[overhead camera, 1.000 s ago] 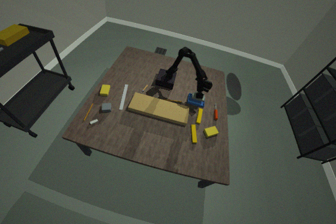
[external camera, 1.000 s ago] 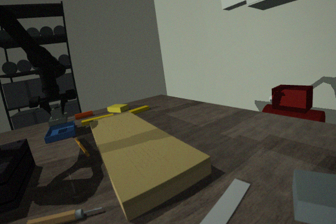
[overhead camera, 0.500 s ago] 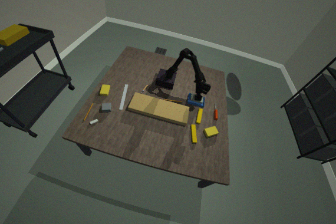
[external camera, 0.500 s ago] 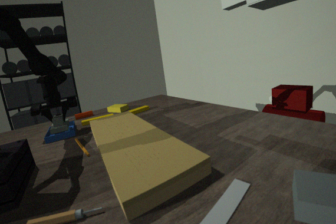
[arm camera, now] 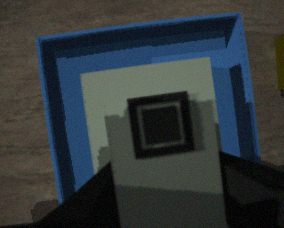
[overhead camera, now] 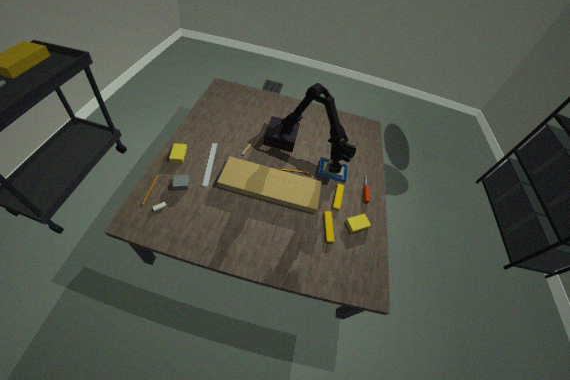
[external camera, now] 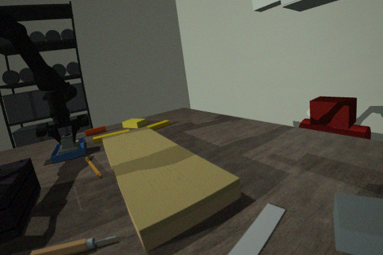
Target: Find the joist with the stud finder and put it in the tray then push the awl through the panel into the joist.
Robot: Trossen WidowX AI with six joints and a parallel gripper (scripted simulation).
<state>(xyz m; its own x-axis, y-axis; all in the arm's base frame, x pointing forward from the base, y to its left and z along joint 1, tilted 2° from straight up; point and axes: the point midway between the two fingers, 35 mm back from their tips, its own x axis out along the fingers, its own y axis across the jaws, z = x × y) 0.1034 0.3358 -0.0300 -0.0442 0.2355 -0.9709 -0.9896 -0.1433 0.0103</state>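
Now: the grey stud finder 1 cm to the left of my gripper tip and 2 cm above it. From my gripper tip the other things lie so: awl (12 cm ahead, 52 cm to the right, 2 cm below); blue tray (1 cm to the right, 2 cm below); square light (2 cm to the left, 3 cm above).
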